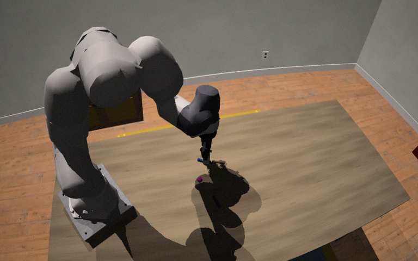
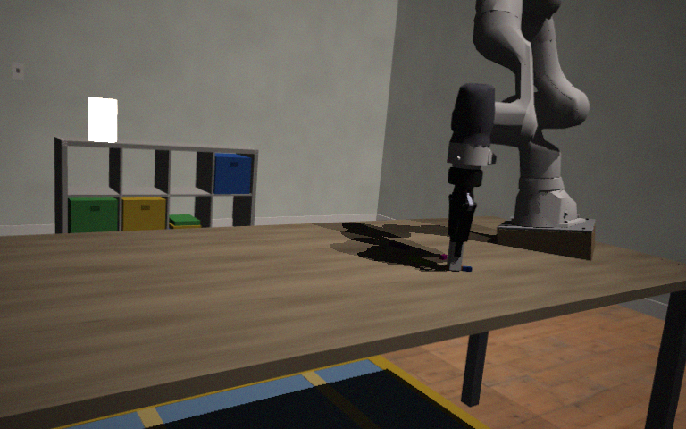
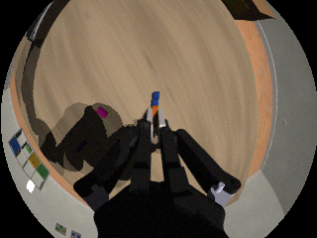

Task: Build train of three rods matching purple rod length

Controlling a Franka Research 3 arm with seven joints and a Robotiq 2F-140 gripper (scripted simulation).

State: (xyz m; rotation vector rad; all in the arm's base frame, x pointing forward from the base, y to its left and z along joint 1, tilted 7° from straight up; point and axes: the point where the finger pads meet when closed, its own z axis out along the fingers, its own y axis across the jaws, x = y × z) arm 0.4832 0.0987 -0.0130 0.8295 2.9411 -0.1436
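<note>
Right now my hand is 3 cm above the orange rod. The rest, counted from my hand: lime rod 4 cm ahead, 8 cm to the right, 3 cm below; then magenta rod 6 cm behind, 8 cm to the right, 3 cm below; then purple rod 2 cm behind, 21 cm to the right, 3 cm below.
</note>
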